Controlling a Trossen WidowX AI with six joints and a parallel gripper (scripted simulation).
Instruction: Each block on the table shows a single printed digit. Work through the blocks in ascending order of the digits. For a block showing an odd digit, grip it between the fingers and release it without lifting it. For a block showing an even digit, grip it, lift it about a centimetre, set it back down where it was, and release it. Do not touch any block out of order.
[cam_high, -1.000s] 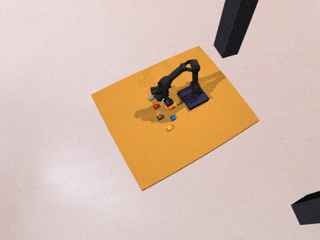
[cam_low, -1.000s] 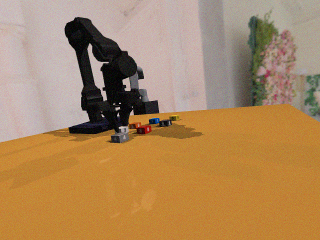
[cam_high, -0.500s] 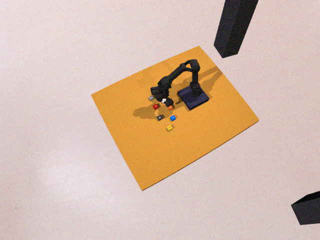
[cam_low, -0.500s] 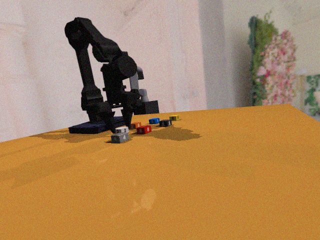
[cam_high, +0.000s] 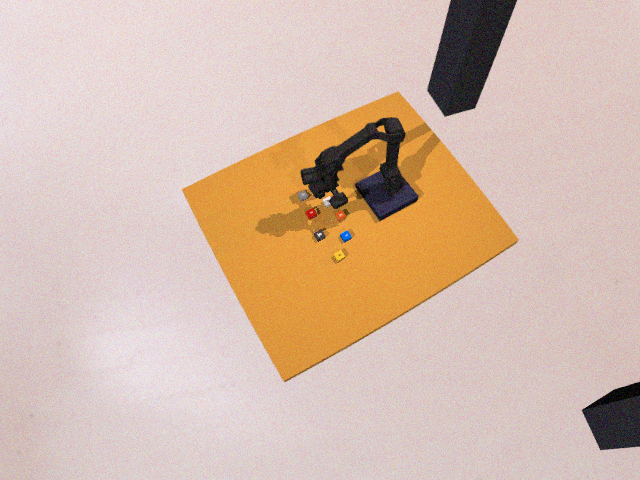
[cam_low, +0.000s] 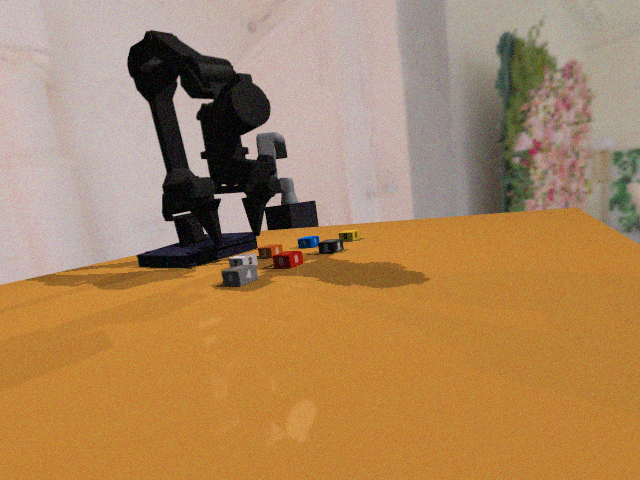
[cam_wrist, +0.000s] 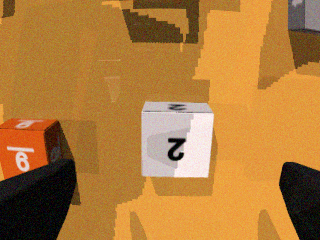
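Now: gripper tip 4 cm above the white block. The rest, counted from my gripper tip: red block 8 cm ahead, 4 cm below, 3 cm to the left; then orange block 8 cm to the left, 4 cm below, 2 cm behind; then grey block 8 cm ahead, 6 cm to the right, 4 cm below.
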